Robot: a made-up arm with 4 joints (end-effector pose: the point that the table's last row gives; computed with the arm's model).
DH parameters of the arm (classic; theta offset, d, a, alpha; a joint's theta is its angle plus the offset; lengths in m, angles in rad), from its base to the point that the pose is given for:
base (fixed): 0 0.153 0 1.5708
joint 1: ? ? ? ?
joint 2: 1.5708 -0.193 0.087 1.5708
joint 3: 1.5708 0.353 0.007 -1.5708
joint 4: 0 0.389 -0.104 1.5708
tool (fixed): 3.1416 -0.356 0 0
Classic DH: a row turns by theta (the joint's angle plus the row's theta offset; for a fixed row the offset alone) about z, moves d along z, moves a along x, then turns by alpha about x.
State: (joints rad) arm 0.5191 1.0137 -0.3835 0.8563
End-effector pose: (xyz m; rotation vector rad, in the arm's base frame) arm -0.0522 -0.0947 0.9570 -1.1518 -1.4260 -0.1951
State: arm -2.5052 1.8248 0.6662 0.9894
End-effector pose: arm -0.4350 0.1846 -0.4475 0.8972 1.6001 1.9157
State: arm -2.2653 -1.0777 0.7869 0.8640
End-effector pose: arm -0.1280 -0.2077 -0.6545 0.7302 0.7934 -1.0380
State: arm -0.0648 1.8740 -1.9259 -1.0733
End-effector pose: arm -0.0905 -0.1075 -0.0408 -0.3831 -0.8548 -1.4772
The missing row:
joint 1: 1.5708 0.053 0.282 -1.5708
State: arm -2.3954 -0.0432 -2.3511 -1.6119
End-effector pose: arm 0.2602 0.5565 -0.3858 0.9740 -0.9641 2.4193
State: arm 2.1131 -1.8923 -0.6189 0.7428
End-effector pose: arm 0.0216 -0.0763 0.4230 1.8652 -1.3542 0.9209
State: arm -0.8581 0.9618 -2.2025 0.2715
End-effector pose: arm -0.0242 0.0722 0.4392 -1.4489 -0.6736 -1.3422
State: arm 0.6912 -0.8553 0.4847 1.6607
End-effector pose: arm 0.1828 -0.4871 0.9886 1.2483 -2.3268 0.0153
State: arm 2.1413 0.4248 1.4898 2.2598
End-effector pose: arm -0.9766 0.4526 0.2357 0.3053 1.7583 -1.7734
